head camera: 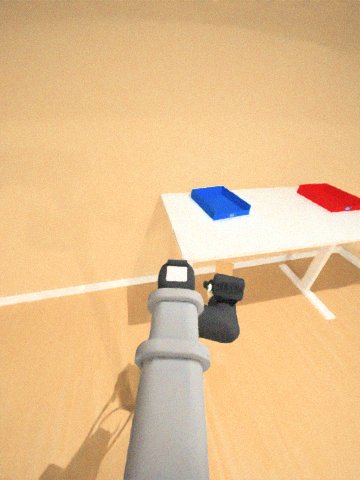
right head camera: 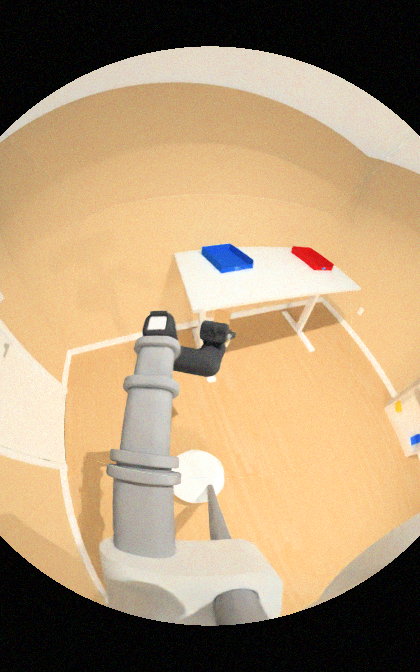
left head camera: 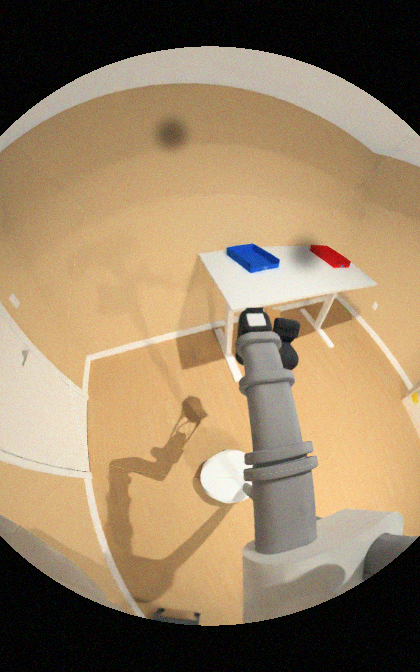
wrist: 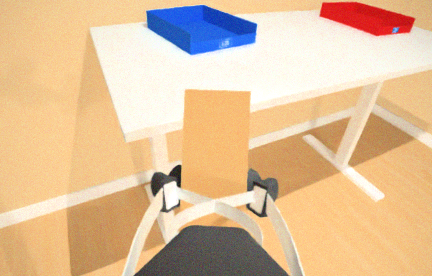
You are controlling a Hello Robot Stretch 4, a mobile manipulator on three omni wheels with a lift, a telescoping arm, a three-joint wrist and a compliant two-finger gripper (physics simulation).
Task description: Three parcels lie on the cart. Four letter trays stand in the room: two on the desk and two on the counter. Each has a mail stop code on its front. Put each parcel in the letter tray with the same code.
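Frame: origin at the robot's base, x ahead, y right, z down, level; metres.
Seen in the pictures: gripper, fingertip midpoint: [wrist: 215, 182].
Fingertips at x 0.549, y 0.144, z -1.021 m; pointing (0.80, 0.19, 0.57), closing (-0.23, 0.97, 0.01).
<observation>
Offsets run from my fingertips to a thing's top centre. "spot": to the spot under its first point. Level surfaces: height alone.
My gripper [wrist: 215, 182] is shut on a plain tan parcel @[dx -0.007, dy -0.002, dz -0.093 m] [head camera: 225, 267] [wrist: 216, 140], which sticks out beyond the fingertips in front of the near left part of the white desk @[dz +0.098 m] [head camera: 200, 235] [left head camera: 235, 292] [right head camera: 200, 295] [wrist: 120, 100]. No code shows on the parcel's visible face. A blue letter tray @[dx +0.811, dy +0.110, dz +0.033 m] [head camera: 220, 202] [left head camera: 252, 259] [right head camera: 227, 258] [wrist: 200, 30] stands on the desk's left part. A red letter tray @[dx +0.980, dy +0.956, dz +0.033 m] [head camera: 327, 197] [left head camera: 330, 256] [right head camera: 312, 258] [wrist: 365, 19] stands farther right. Both have small front labels, too blurred to read surely. Both trays look empty.
At the right edge, pale furniture [right head camera: 400, 425] bears a small yellow thing [left head camera: 414, 398] [right head camera: 398, 406] and a blue thing [right head camera: 415, 440]. A white door [left head camera: 40, 400] is at the left. The desk's legs @[spot: dx +0.906, dy +1.116, dz +0.714 m] [head camera: 317, 267] [wrist: 357, 125] stand on long feet. A white disc [left head camera: 225, 475] [right head camera: 200, 472] lies low beside the arm.
</observation>
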